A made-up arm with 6 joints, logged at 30 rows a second.
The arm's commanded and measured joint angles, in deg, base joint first. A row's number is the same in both.
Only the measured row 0 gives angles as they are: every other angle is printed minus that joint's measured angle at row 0.
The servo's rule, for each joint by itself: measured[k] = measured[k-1] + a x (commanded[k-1-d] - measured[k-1]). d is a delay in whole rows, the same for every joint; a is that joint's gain. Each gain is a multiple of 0.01, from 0.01 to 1. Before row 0 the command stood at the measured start. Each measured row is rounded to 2 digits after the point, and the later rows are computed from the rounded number. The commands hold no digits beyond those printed.
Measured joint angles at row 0: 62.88 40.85 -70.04 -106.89 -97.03 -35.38
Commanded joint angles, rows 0 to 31: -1.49 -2.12 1.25 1.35 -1.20 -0.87; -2.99 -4.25 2.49 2.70 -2.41 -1.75; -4.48 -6.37 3.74 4.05 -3.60 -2.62; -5.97 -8.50 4.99 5.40 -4.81 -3.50; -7.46 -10.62 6.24 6.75 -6.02 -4.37; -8.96 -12.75 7.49 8.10 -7.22 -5.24; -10.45 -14.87 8.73 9.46 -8.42 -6.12; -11.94 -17.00 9.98 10.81 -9.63 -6.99; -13.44 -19.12 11.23 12.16 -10.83 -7.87; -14.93 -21.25 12.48 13.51 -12.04 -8.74; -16.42 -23.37 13.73 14.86 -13.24 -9.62; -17.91 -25.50 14.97 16.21 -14.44 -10.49; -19.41 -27.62 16.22 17.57 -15.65 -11.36; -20.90 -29.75 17.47 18.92 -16.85 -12.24; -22.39 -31.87 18.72 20.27 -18.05 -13.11; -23.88 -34.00 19.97 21.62 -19.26 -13.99; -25.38 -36.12 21.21 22.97 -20.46 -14.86; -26.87 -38.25 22.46 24.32 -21.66 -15.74; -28.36 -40.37 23.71 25.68 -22.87 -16.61; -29.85 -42.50 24.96 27.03 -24.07 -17.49; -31.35 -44.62 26.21 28.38 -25.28 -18.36; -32.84 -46.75 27.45 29.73 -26.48 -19.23; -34.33 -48.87 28.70 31.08 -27.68 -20.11; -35.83 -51.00 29.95 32.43 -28.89 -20.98; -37.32 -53.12 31.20 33.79 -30.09 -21.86; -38.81 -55.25 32.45 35.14 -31.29 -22.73; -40.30 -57.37 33.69 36.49 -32.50 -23.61; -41.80 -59.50 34.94 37.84 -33.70 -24.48; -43.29 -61.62 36.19 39.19 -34.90 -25.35; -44.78 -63.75 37.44 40.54 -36.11 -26.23; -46.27 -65.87 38.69 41.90 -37.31 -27.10; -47.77 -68.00 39.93 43.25 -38.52 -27.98
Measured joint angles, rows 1 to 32: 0.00 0.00 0.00 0.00 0.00 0.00; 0.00 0.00 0.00 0.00 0.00 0.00; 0.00 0.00 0.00 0.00 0.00 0.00; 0.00 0.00 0.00 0.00 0.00 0.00; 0.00 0.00 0.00 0.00 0.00 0.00; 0.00 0.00 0.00 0.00 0.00 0.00; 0.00 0.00 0.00 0.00 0.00 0.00; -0.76 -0.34 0.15 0.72 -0.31 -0.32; -1.90 -0.97 0.43 1.77 -0.86 -0.85; -3.22 -1.83 0.83 2.98 -1.57 -1.50; -4.62 -2.90 1.33 4.26 -2.41 -2.24; -6.07 -4.14 1.92 5.58 -3.35 -3.03; -7.54 -5.52 2.59 6.92 -4.36 -3.85; -9.02 -7.02 3.33 8.27 -5.42 -4.69; -10.51 -8.62 4.13 9.62 -6.51 -5.54; -12.00 -10.30 4.98 10.97 -7.63 -6.40; -13.49 -12.05 5.88 12.32 -8.78 -7.27; -14.98 -13.86 6.82 13.67 -9.94 -8.14; -16.47 -15.72 7.80 15.02 -11.11 -9.01; -17.97 -17.62 8.81 16.37 -12.29 -9.88; -19.46 -19.56 9.85 17.72 -13.48 -10.75; -20.95 -21.53 10.91 19.07 -14.67 -11.62; -22.44 -23.53 12.00 20.42 -15.86 -12.50; -23.94 -25.54 13.11 21.77 -17.06 -13.37; -25.43 -27.57 14.23 23.12 -18.26 -14.25; -26.92 -29.62 15.37 24.48 -19.46 -15.12; -28.41 -31.68 16.52 25.83 -20.66 -16.00; -29.91 -33.75 17.68 27.18 -21.86 -16.87; -31.40 -35.83 18.85 28.53 -23.06 -17.74; -32.89 -37.92 20.03 29.88 -24.26 -18.62; -34.39 -40.01 21.22 31.23 -25.46 -19.49; -35.88 -42.11 22.42 32.59 -26.66 -20.37
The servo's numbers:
d 7
a 0.51 0.16 0.12 0.53 0.26 0.37

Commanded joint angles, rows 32 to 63: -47.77 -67.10 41.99 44.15 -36.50 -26.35; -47.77 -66.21 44.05 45.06 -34.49 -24.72; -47.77 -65.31 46.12 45.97 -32.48 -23.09; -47.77 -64.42 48.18 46.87 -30.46 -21.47; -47.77 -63.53 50.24 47.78 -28.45 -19.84; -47.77 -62.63 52.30 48.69 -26.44 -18.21; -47.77 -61.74 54.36 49.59 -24.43 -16.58; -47.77 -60.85 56.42 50.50 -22.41 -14.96; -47.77 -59.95 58.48 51.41 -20.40 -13.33; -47.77 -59.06 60.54 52.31 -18.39 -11.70; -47.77 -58.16 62.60 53.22 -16.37 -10.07; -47.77 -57.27 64.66 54.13 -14.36 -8.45; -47.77 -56.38 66.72 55.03 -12.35 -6.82; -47.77 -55.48 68.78 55.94 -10.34 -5.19; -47.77 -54.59 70.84 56.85 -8.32 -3.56; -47.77 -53.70 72.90 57.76 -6.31 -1.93; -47.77 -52.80 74.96 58.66 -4.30 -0.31; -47.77 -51.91 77.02 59.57 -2.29 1.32; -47.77 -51.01 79.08 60.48 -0.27 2.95; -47.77 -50.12 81.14 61.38 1.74 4.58; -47.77 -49.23 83.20 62.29 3.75 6.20; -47.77 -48.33 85.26 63.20 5.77 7.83; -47.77 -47.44 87.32 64.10 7.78 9.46; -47.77 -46.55 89.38 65.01 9.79 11.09; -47.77 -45.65 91.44 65.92 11.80 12.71; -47.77 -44.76 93.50 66.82 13.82 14.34; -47.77 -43.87 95.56 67.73 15.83 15.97; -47.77 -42.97 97.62 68.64 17.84 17.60; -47.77 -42.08 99.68 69.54 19.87 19.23; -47.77 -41.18 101.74 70.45 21.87 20.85; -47.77 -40.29 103.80 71.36 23.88 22.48; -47.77 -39.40 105.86 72.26 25.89 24.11
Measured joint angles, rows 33 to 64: -37.37 -44.21 23.62 33.94 -27.86 -21.24; -38.86 -46.32 24.83 35.29 -29.07 -22.12; -40.36 -48.43 26.04 36.64 -30.27 -22.99; -41.85 -50.54 27.26 37.99 -31.47 -23.86; -43.34 -52.65 28.48 39.34 -32.68 -24.74; -44.83 -54.77 29.71 40.70 -33.88 -25.61; -46.33 -56.89 30.94 42.05 -35.09 -26.49; -47.06 -58.52 32.27 43.16 -35.46 -26.44; -47.42 -59.75 33.68 44.17 -35.21 -25.80; -47.60 -60.64 35.17 45.12 -34.50 -24.80; -47.69 -61.24 36.73 46.05 -33.45 -23.57; -47.73 -61.61 38.35 46.97 -32.15 -22.19; -47.75 -61.77 40.02 47.88 -30.67 -20.72; -47.76 -61.77 41.74 48.79 -29.05 -19.19; -47.77 -61.62 43.50 49.70 -27.32 -17.62; -47.77 -61.35 45.30 50.61 -25.52 -16.03; -47.77 -60.98 47.13 51.51 -23.67 -14.43; -47.77 -60.53 48.99 52.42 -21.77 -12.82; -47.77 -60.01 50.87 53.33 -19.84 -11.20; -47.77 -59.43 52.77 54.23 -17.89 -9.58; -47.77 -58.80 54.69 55.14 -15.93 -7.96; -47.77 -58.13 56.63 56.05 -13.95 -6.33; -47.77 -57.42 58.58 56.96 -11.96 -4.70; -47.77 -56.68 60.55 57.86 -9.97 -3.08; -47.77 -55.92 62.53 58.77 -7.97 -1.45; -47.77 -55.13 64.52 59.68 -5.97 0.18; -47.77 -54.33 66.51 60.58 -3.97 1.81; -47.77 -53.51 68.51 61.49 -1.96 3.43; -47.77 -52.68 70.52 62.40 0.05 5.06; -47.77 -51.84 72.54 63.30 2.06 6.69; -47.77 -50.99 74.56 64.21 4.07 8.32; -47.77 -50.14 76.59 65.12 6.08 9.94
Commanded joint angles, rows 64 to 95: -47.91 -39.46 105.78 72.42 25.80 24.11; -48.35 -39.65 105.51 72.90 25.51 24.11; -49.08 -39.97 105.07 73.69 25.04 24.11; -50.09 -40.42 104.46 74.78 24.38 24.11; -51.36 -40.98 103.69 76.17 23.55 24.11; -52.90 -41.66 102.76 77.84 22.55 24.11; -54.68 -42.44 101.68 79.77 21.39 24.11; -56.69 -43.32 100.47 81.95 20.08 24.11; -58.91 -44.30 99.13 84.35 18.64 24.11; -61.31 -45.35 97.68 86.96 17.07 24.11; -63.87 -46.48 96.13 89.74 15.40 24.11; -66.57 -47.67 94.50 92.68 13.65 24.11; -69.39 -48.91 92.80 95.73 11.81 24.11; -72.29 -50.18 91.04 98.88 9.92 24.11; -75.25 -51.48 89.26 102.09 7.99 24.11; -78.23 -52.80 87.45 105.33 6.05 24.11; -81.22 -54.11 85.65 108.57 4.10 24.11; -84.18 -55.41 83.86 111.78 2.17 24.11; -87.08 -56.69 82.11 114.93 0.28 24.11; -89.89 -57.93 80.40 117.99 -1.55 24.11; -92.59 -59.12 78.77 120.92 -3.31 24.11; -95.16 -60.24 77.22 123.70 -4.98 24.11; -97.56 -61.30 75.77 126.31 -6.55 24.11; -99.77 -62.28 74.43 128.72 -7.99 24.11; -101.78 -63.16 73.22 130.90 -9.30 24.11; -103.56 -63.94 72.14 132.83 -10.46 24.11; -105.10 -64.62 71.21 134.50 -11.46 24.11; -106.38 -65.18 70.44 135.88 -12.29 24.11; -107.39 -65.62 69.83 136.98 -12.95 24.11; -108.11 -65.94 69.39 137.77 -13.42 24.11; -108.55 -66.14 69.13 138.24 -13.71 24.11; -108.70 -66.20 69.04 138.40 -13.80 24.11
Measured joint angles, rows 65 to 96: -47.77 -49.28 78.62 66.02 8.09 11.57; -47.77 -48.41 80.65 66.93 10.10 13.20; -47.77 -47.54 82.69 67.84 12.11 14.83; -47.77 -46.67 84.73 68.74 14.13 16.46; -47.77 -45.79 86.77 69.65 16.14 18.08; -47.77 -44.91 88.81 70.56 18.15 19.71; -47.77 -44.03 90.86 71.46 20.16 21.34; -47.84 -43.30 92.65 71.97 21.63 22.36; -48.10 -42.72 94.19 72.46 22.64 23.01; -48.60 -42.28 95.50 73.11 23.26 23.42; -49.36 -41.98 96.58 74.00 23.55 23.68; -50.38 -41.82 97.43 75.15 23.55 23.84; -51.67 -41.79 98.07 76.58 23.29 23.94; -53.21 -41.89 98.50 78.27 22.80 24.00; -54.98 -42.12 98.74 80.22 22.09 24.04; -56.98 -42.47 98.79 82.41 21.19 24.07; -59.19 -42.93 98.66 84.82 20.12 24.08; -61.58 -43.50 98.36 87.43 18.89 24.09; -64.12 -44.17 97.90 90.21 17.53 24.10; -66.81 -44.93 97.29 93.14 16.04 24.10; -69.60 -45.77 96.54 96.18 14.45 24.10; -72.48 -46.68 95.67 99.31 12.77 24.10; -75.41 -47.66 94.68 102.50 11.02 24.10; -78.37 -48.69 93.60 105.72 9.22 24.10; -81.33 -49.77 92.43 108.93 7.39 24.10; -84.26 -50.88 91.19 112.11 5.54 24.10; -87.13 -52.01 89.90 115.23 3.70 24.10; -89.91 -53.15 88.56 118.25 1.88 24.10; -92.59 -54.28 87.20 121.14 0.10 24.10; -95.12 -55.40 85.83 123.88 -1.63 24.10; -97.49 -56.50 84.46 126.45 -3.28 24.10; -99.68 -57.57 83.11 128.81 -4.85 24.10
